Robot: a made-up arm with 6 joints.
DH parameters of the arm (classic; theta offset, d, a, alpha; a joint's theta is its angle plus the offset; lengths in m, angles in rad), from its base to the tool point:
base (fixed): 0 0.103 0 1.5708
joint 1: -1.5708 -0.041 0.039 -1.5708
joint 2: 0 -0.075 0.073 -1.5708
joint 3: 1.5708 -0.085 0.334 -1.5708
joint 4: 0 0.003 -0.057 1.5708
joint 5: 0 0.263 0.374 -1.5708
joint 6: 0.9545 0 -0.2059 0
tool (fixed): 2.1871 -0.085 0 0
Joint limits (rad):
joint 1: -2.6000..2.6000
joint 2: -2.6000..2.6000
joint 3: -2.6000..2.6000
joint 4: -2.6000..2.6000
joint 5: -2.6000..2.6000
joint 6: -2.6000..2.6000
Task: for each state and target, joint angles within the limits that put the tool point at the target. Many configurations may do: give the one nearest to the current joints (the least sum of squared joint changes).
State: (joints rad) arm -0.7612 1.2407 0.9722 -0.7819 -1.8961 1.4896
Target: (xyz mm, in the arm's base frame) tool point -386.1 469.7 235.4
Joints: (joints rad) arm -0.7831 1.2458 1.0705 -0.7182 -1.9728 1.3692
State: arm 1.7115 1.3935 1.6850 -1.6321 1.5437 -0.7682
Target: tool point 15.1 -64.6 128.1
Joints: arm 1.6868 1.4018 1.1868 -1.4283 1.3878 -1.1961
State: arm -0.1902 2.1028 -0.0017 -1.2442 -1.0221 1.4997
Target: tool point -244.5 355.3 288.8
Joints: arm 0.5035 1.9638 0.4872 -1.5271 -0.6386 0.9076
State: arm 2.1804 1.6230 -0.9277 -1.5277 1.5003 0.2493
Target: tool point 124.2 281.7 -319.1
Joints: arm 2.4270 1.1748 -1.3150 -0.7652 1.1928 0.3834
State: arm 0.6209 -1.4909 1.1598 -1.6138 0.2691 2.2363
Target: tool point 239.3 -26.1 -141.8
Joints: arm 0.5407 -1.4632 1.0725 -1.9982 0.3532 2.3098
